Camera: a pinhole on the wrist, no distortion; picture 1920 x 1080 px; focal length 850.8 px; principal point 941.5 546.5 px. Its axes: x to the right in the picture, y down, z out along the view. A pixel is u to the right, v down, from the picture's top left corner.
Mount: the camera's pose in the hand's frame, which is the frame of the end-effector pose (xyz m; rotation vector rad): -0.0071 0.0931 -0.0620 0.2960 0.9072 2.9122
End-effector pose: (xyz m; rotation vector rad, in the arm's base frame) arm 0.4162 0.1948 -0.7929 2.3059 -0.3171 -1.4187
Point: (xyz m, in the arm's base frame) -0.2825 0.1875 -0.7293
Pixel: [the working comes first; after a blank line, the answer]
In the camera's frame: 0.4476 0.4414 0.4182

outside the picture
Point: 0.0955 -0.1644 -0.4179
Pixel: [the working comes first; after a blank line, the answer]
In the camera's frame: 0.3838 -0.1572 0.3817

1796.8 196.2
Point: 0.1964 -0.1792 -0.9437
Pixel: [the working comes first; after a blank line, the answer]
In the camera's frame: -0.0863 0.0898 0.4521

779.1 715.4
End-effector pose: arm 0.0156 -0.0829 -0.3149 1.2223 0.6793 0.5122
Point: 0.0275 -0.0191 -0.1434
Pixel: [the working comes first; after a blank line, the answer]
In the camera's frame: -0.0039 -0.0396 0.1033

909.3 220.2
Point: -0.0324 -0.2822 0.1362
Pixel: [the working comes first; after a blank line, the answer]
In the camera's frame: 0.3231 -0.0905 0.3068

1837.5 295.7
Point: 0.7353 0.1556 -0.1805
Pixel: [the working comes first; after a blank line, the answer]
In the camera's frame: -0.5506 0.1566 0.5455

82.8 790.7
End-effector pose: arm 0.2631 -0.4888 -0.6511 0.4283 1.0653 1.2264
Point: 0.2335 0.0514 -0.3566
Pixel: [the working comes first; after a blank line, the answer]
In the camera's frame: -0.2698 -0.0961 0.5178

498.3 388.7
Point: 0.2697 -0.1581 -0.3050
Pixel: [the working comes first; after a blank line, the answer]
In the camera's frame: -0.0681 -0.0505 0.4464

811.8 450.3
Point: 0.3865 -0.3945 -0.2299
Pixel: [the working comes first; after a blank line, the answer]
In the camera's frame: 0.1771 0.0654 0.4057

1312.8 683.6
